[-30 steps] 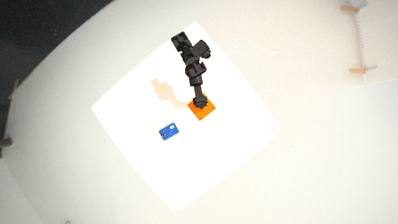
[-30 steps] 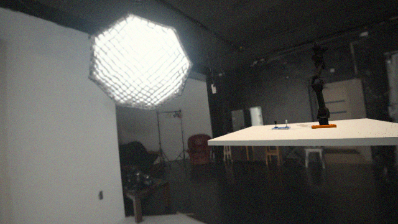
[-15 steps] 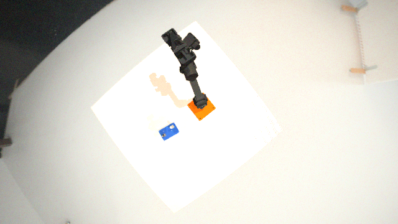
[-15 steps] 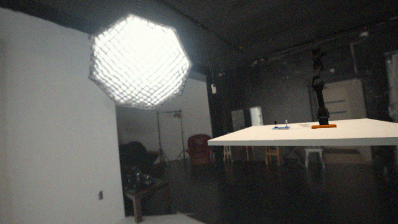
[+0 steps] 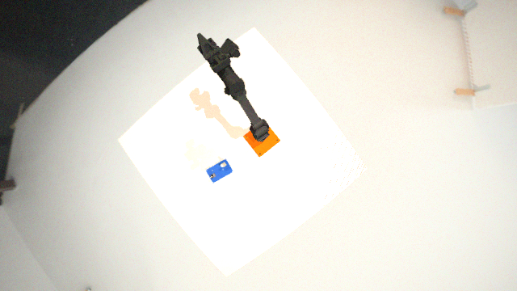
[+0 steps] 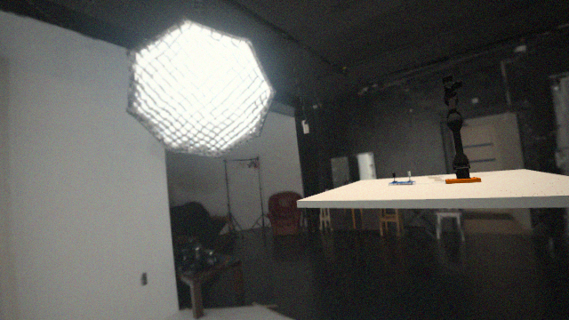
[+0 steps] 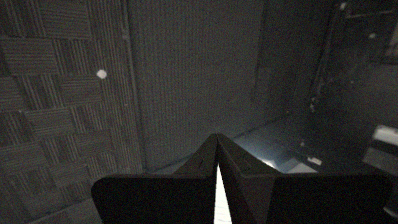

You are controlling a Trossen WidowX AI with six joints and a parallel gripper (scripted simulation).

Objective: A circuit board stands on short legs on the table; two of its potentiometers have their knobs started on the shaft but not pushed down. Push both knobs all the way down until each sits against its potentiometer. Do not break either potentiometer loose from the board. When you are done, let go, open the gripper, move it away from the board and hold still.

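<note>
The pale grey knob lies 340 mm ahead of my gripper tip, 310 mm to the left of it and 690 mm below it. The rest, counted from my gripper tip: grey potentiometer: 440 mm ahead, 310 mm to the left, 710 mm below.
</note>
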